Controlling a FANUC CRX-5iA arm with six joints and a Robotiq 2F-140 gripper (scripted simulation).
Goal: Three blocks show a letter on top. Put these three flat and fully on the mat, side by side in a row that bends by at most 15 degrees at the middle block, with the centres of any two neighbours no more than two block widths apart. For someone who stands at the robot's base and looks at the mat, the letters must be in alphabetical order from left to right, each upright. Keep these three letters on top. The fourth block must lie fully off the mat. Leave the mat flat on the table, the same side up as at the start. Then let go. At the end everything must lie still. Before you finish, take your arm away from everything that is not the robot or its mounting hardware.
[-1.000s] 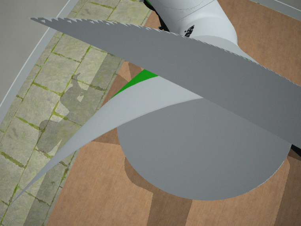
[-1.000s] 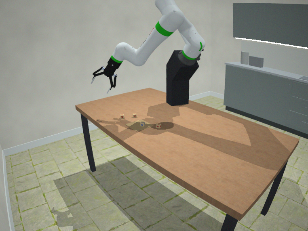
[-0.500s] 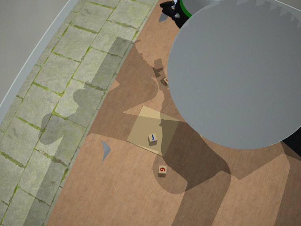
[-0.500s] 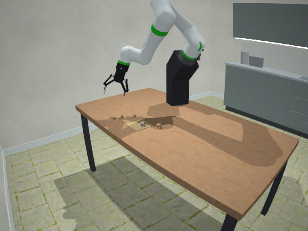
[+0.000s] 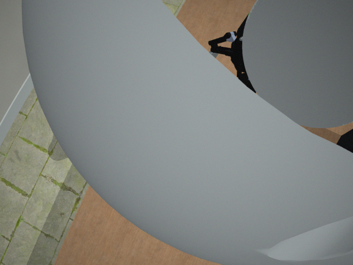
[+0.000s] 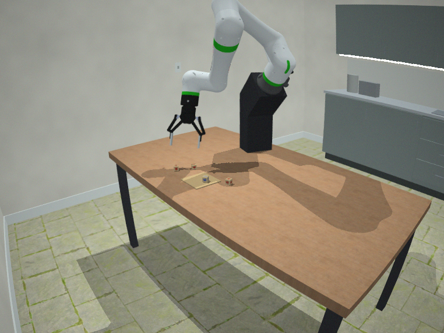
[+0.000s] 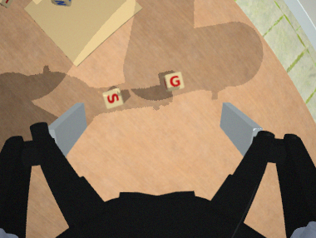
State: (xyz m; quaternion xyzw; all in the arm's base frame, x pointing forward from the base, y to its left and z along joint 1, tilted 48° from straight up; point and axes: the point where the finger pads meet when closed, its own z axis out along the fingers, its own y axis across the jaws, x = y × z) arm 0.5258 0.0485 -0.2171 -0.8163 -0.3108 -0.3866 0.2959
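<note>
My hand is 22 cm to the right of the blue j block, 11 cm above it and 1 cm short of it. The rest, counted from my hand: tan mat (19 cm to the left, 12 cm below, 2 cm ahead); red g block (11 cm below, 6 cm ahead, 1 cm to the left); red s block (11 cm below, 4 cm to the left, 3 cm behind).
</note>
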